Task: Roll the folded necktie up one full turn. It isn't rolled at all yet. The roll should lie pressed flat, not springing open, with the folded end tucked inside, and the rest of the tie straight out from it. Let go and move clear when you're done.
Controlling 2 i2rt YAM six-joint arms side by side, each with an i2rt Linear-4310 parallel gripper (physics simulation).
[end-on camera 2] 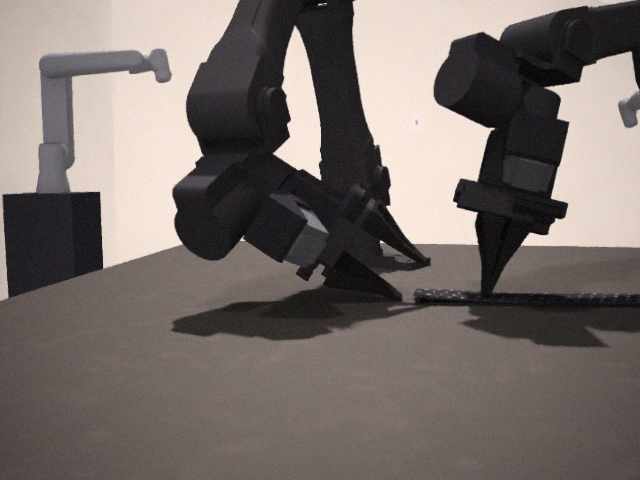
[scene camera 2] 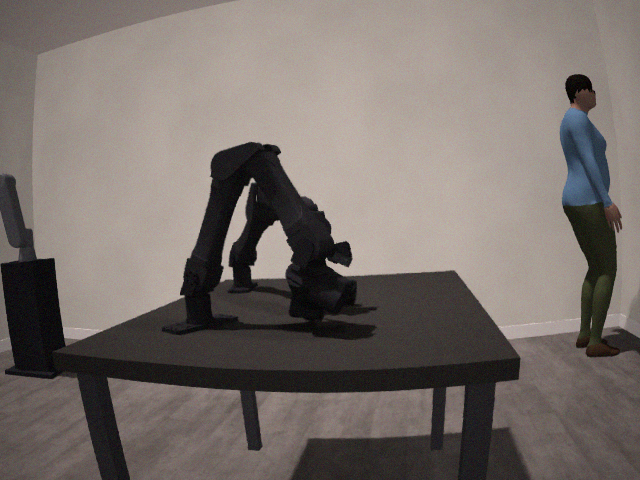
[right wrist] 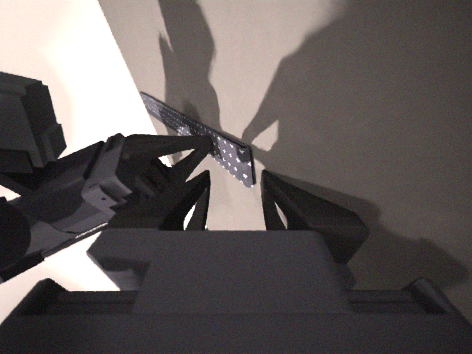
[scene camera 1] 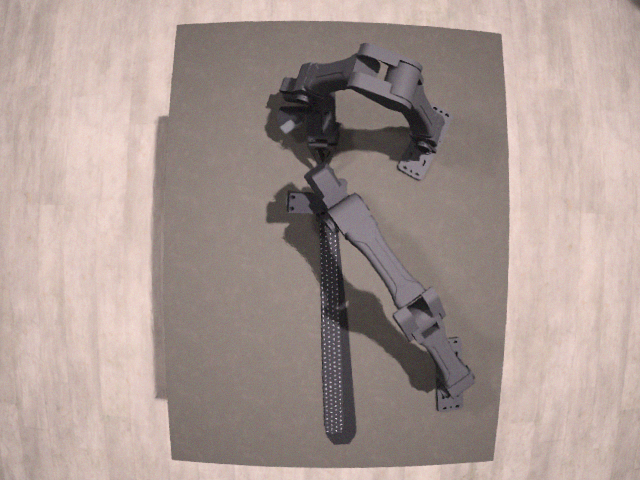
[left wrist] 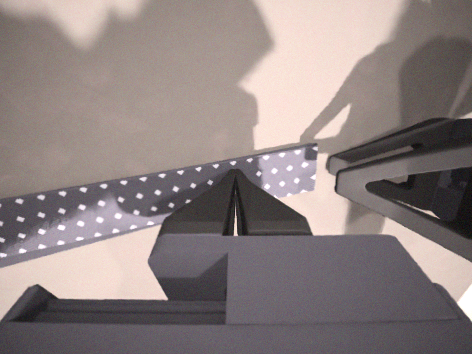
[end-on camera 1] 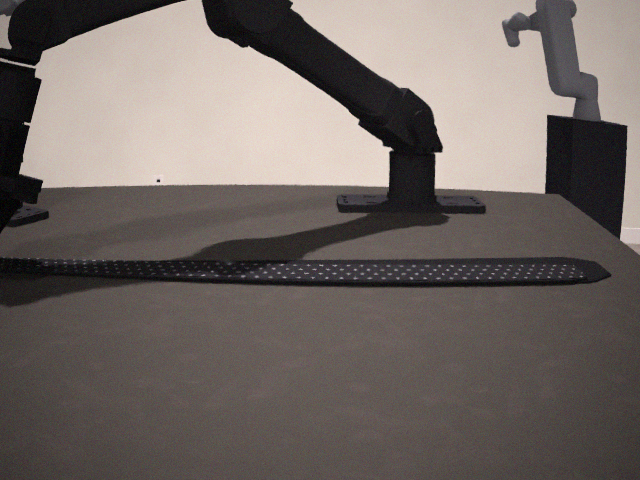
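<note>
The dark dotted tie (scene camera 1: pixel 332 361) (end-on camera 1: pixel 387 272) (end-on camera 2: pixel 568 298) lies flat and straight on the table, with no roll showing. Its folded end shows in the left wrist view (left wrist: pixel 290 175) and the right wrist view (right wrist: pixel 232 159). My left gripper (end-on camera 2: pixel 486 293) (left wrist: pixel 235 176) is shut with nothing seen between its fingers; its tips touch the tie's top a little in from the folded end. My right gripper (end-on camera 2: pixel 415 280) (right wrist: pixel 235 176) is partly open and tilted low, its fingertips apart just off the folded end, holding nothing. In scene camera 1, the left arm hides the folded end.
The two grippers stand close together around the folded end. The right arm's base plate (scene camera 1: pixel 415 167) and the left arm's base plate (end-on camera 1: pixel 361 203) are fixed to the table (scene camera 1: pixel 232 335). A person (scene camera 2: pixel 584 160) stands beyond the table. A pale robot arm (end-on camera 2: pixel 55 108) stands on a pedestal in the background.
</note>
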